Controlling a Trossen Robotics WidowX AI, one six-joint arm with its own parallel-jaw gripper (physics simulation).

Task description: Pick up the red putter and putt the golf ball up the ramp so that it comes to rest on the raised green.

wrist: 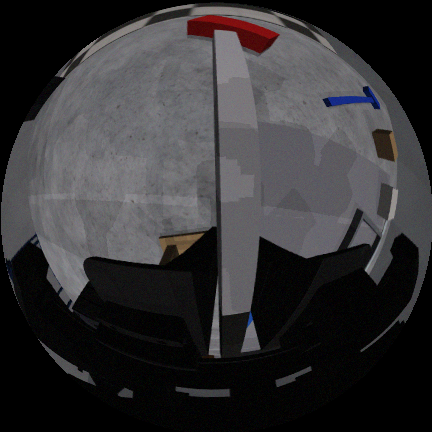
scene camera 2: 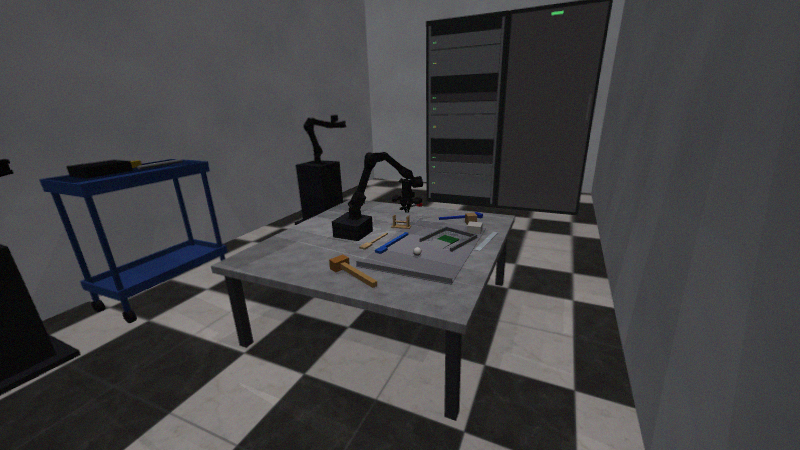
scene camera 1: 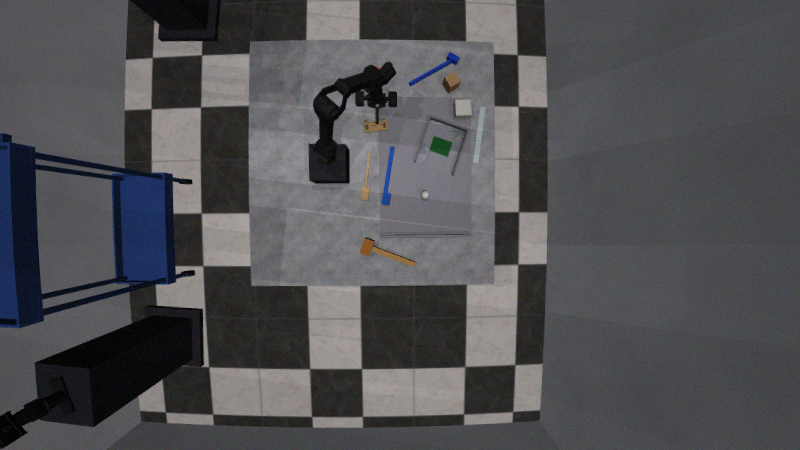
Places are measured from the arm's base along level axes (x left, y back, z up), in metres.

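Pixels of known places: gripper, between the fingertips: [wrist: 225, 232] [scene camera 2: 407, 212] [scene camera 1: 377, 107]; arm's base, origin of its link: [scene camera 2: 354, 217] [scene camera 1: 328, 157].
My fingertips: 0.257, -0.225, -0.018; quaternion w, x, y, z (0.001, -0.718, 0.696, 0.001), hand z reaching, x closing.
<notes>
For each thing: its top centre in the pictures, then the offset to it from my fingertips, as dx, dy, dz. "spot": a spot on its surface instead.
- red putter, a spot on its surface: [wrist: 232, 34] spot: +0.139, +0.001, +0.021
- white golf ball, centre of its top: [scene camera 1: 425, 194] [scene camera 2: 417, 247] -0.407, -0.256, -0.034
- three-sided dark rail, a spot on its surface: [scene camera 1: 448, 123] spot: -0.034, -0.362, -0.059
- small tan club, centre of its top: [scene camera 1: 366, 176] [scene camera 2: 375, 239] -0.323, +0.048, -0.070
- orange mallet, centre of its top: [scene camera 2: 354, 265] [scene camera 1: 388, 255] -0.724, -0.083, -0.028
- brown block, centre of its top: [scene camera 1: 452, 79] [scene camera 2: 471, 214] +0.175, -0.366, -0.020
- white block, centre of its top: [wrist: 393, 204] [scene camera 1: 463, 107] [scene camera 2: 475, 224] +0.042, -0.429, -0.032
- pale strip, centre of its top: [wrist: 381, 236] [scene camera 2: 486, 240] [scene camera 1: 479, 134] -0.075, -0.532, -0.077
My gripper [scene camera 1: 376, 105] [scene camera 2: 406, 208] [wrist: 225, 232] is shut on the grey shaft of the red putter [wrist: 232, 34], above the table near the wooden stand. The red head points away from the arm base at the top of the wrist view; a bit of red also shows in scene camera 2 [scene camera 2: 419, 204]. The dark handle end points toward the stand. The white golf ball [scene camera 1: 425, 194] [scene camera 2: 417, 251] rests on the grey ramp board [scene camera 1: 411, 221] [scene camera 2: 402, 269]. The green [scene camera 1: 440, 146] [scene camera 2: 447, 238] lies inside a three-sided dark rail [scene camera 1: 448, 123].
The wooden stand [scene camera 1: 375, 128] [scene camera 2: 401, 226] [wrist: 182, 243] is below the handle end. Blue putter-like clubs [scene camera 1: 388, 176] [scene camera 1: 430, 72], a small tan club [scene camera 1: 366, 173], an orange mallet [scene camera 1: 391, 255], a brown block [scene camera 1: 451, 82], a white block [scene camera 1: 462, 108] and a pale strip [scene camera 1: 479, 134] lie around.
</notes>
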